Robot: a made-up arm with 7 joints.
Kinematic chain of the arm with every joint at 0, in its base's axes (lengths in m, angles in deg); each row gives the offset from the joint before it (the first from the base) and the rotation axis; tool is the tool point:
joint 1: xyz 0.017 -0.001 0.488 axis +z
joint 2: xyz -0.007 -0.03 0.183 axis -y
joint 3: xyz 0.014 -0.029 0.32 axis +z
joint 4: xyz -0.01 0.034 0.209 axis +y
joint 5: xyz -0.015 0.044 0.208 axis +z
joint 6: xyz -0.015 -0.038 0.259 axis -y
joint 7: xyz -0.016 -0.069 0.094 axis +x
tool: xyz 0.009 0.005 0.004
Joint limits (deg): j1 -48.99..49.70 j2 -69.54..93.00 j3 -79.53..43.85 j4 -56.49..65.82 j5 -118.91..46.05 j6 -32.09..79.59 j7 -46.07..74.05
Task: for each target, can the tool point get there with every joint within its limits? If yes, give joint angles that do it. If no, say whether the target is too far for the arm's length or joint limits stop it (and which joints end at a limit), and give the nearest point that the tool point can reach.
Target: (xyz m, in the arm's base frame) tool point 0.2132 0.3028 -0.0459
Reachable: no: joint limits stop it (at a limit: joint 1, joint 2, joint 4, joint 6, joint 7) | nearest point -0.2534 0.6020 0.2045 | short by 0.608 m
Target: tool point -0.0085 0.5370 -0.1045
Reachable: no: joint limits stop it (at a limit: joint 1, joint 2, joint 4, joint 7) | nearest point -0.2747 0.6199 0.1695 | short by 0.391 m
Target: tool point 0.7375 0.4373 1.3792
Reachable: yes | joints 36.79 -45.99 -60.46 17.29 -63.25 -4.19 -12.92
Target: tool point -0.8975 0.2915 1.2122
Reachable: yes | joints -24.87 65.93 -23.75 17.87 -22.86 -12.45 16.81
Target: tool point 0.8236 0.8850 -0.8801
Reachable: no: too far | nearest point 0.5933 0.5949 0.3978 | short by 1.330 m
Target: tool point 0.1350 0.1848 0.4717
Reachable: no: joint limits stop it (at a limit: joint 2, joint 4, joint 5, joint 6, joint 7) | nearest point 0.4552 0.6890 0.4269 | short by 0.599 m
